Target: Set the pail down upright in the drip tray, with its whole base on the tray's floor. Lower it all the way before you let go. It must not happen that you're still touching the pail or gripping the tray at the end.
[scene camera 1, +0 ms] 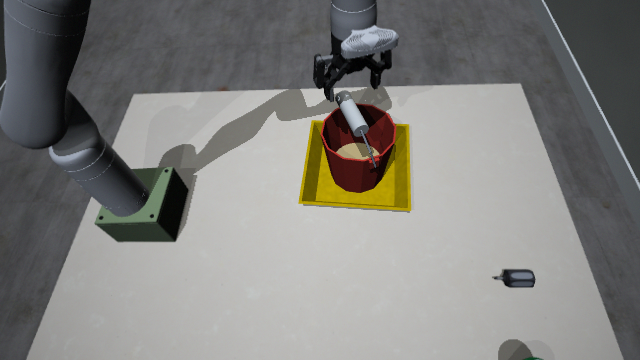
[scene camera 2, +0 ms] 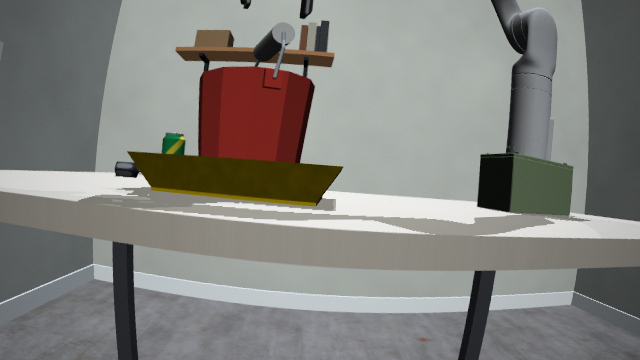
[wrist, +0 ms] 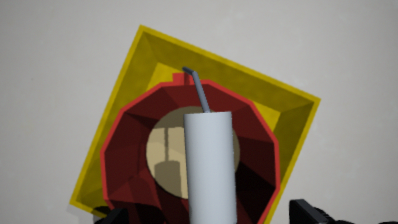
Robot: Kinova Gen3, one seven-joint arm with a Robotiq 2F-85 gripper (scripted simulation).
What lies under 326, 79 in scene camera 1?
My gripper.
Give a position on a red pail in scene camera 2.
244, 113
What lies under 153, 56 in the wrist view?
A yellow drip tray.
